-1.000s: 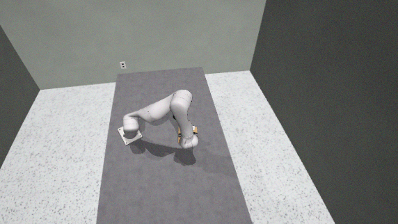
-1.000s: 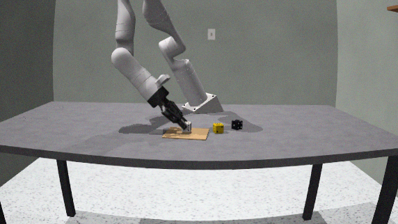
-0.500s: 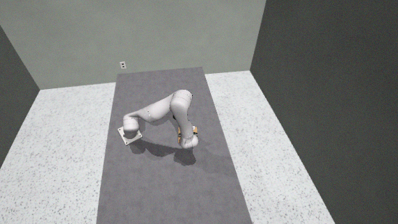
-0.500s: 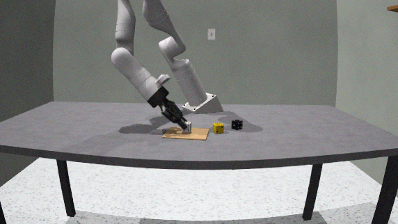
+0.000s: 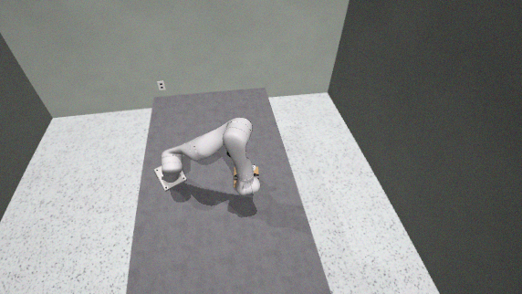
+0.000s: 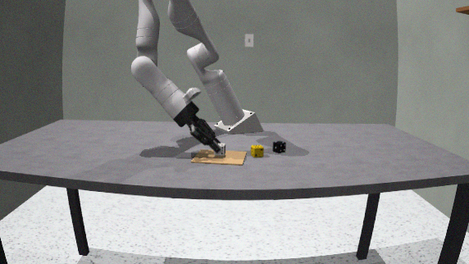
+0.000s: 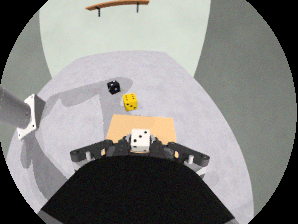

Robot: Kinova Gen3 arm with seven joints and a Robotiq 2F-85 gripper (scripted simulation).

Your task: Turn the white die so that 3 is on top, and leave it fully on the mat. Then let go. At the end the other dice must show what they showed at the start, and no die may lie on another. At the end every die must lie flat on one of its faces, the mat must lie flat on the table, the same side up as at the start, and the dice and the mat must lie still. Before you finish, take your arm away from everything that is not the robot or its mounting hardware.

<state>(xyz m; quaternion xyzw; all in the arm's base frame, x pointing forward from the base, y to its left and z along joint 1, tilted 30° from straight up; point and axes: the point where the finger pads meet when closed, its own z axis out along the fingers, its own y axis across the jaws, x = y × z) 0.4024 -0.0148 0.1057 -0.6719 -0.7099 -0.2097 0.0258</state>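
Right now the white die is 10 mm to the left of my hand and 10 mm below it. The rest, counted from my hand: tan mat 10 mm to the left, 30 mm below; then yellow die 20 mm behind, 120 mm to the left, 20 mm below; then black die 70 mm behind, 190 mm to the left, 20 mm below.
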